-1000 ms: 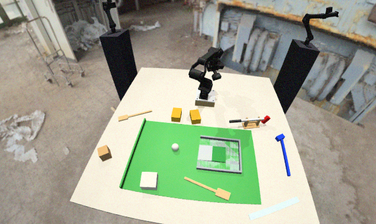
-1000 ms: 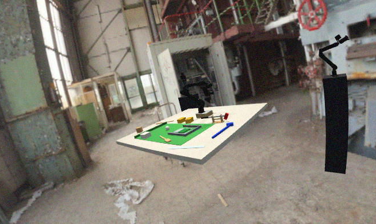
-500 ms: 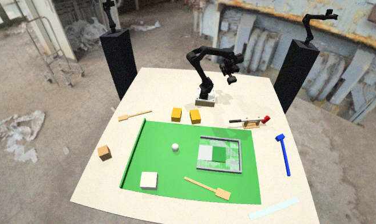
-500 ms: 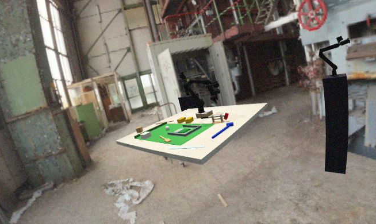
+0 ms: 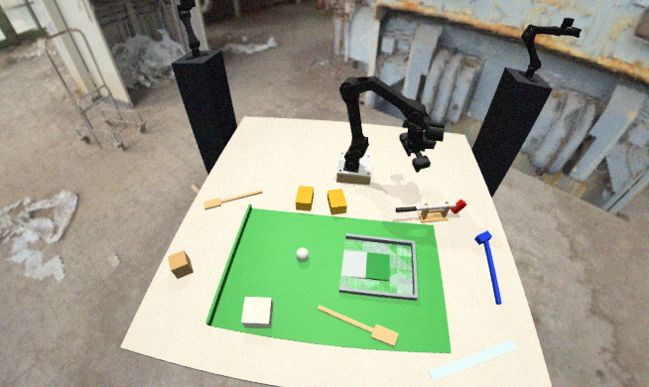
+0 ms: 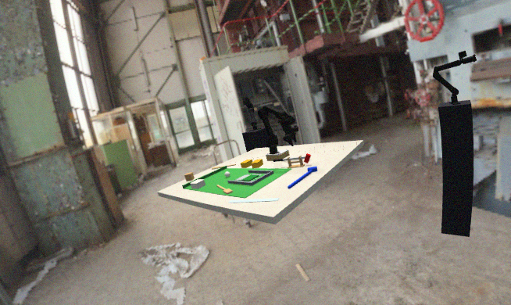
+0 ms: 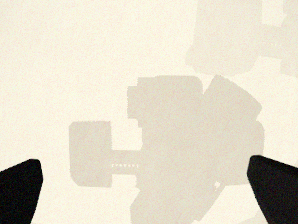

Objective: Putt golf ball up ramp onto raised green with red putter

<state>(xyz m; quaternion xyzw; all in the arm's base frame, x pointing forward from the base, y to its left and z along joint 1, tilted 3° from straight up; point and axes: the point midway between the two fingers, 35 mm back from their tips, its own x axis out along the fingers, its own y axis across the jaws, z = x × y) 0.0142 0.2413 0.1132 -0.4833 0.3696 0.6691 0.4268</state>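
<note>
My gripper tip is now 16 cm short of the red putter, 9 cm to the right of it and 7 cm above it. Round my gripper tip: blue putter (35 cm ahead, 31 cm to the left, 11 cm below); wooden stand (16 cm ahead, 11 cm to the left, 9 cm below); green mat (47 cm ahead, 24 cm to the right, 12 cm below).
</note>
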